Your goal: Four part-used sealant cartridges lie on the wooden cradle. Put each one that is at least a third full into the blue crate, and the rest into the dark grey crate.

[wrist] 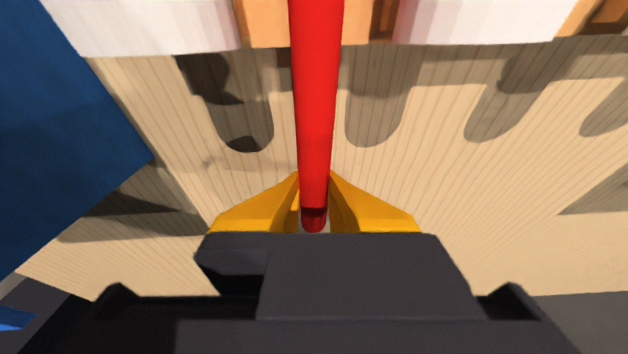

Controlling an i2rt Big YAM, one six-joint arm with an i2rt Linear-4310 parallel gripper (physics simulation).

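Frame: origin at the arm's base, x ahead, y left, z up, level; centimetres.
Where they show: gripper, fingertip midpoint: (313, 177).
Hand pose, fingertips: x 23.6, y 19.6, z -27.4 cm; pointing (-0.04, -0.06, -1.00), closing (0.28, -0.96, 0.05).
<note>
After its pixels a point has its place.
My gripper (313, 177) {y 19.6, x 23.6, z -27.4 cm} has its yellow fingers closed on a red rod (316, 110) {y 21.1, x 28.9, z -25.8 cm}, which runs from between them up past the top edge of the wrist view. Two white shapes, one at the upper left (150, 27) {y 26.2, x 30.4, z -23.5 cm} and one at the upper right (475, 20) {y 17.9, x 33.0, z -23.6 cm}, are cut off by the top edge and look like parts of cartridges. Orange-brown wood (267, 22) {y 24.1, x 31.3, z -28.8 cm}, seemingly the cradle, shows between them. The rod passes in front of it. How full the cartridges are cannot be seen. A blue crate (60, 135) {y 34.6, x 23.0, z -27.4 cm} shows in part at the left. The dark grey crate cannot be made out.
The light wooden table top (440, 185) {y 3.6, x 22.7, z -31.8 cm} lies below the gripper, with rounded shadows across its upper part. A dark grey surface (590, 322) shows beyond its edge at the lower right. A small bright blue piece (15, 318) {y 31.8, x 18.7, z -20.0 cm} shows at the lower left edge.
</note>
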